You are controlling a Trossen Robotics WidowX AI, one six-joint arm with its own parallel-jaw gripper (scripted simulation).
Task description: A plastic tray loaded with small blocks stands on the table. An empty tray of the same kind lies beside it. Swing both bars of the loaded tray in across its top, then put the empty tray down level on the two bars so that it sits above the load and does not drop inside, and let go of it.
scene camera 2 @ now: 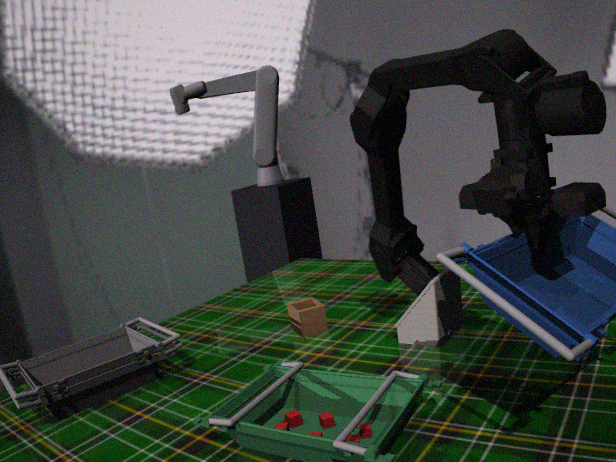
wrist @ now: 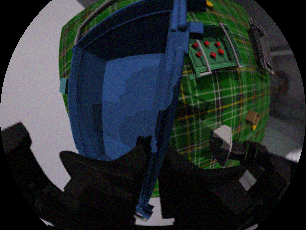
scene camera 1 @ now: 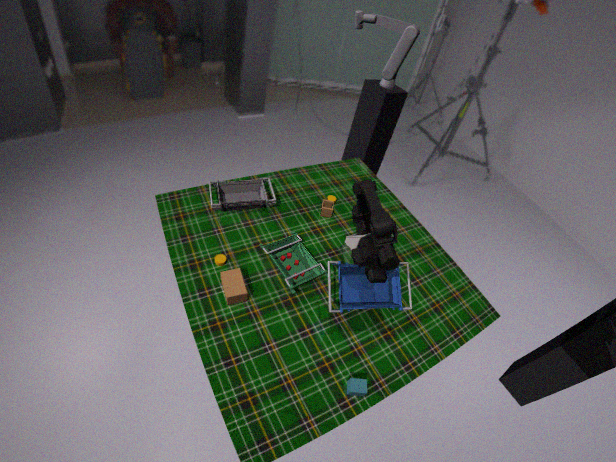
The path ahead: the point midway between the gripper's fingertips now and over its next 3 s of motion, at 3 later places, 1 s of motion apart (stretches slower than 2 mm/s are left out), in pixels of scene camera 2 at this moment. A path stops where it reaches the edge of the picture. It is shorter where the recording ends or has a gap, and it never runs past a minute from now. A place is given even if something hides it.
My gripper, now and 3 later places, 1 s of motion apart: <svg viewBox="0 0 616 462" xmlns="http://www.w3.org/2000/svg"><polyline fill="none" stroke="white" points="533,265 420,283 321,302 314,302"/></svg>
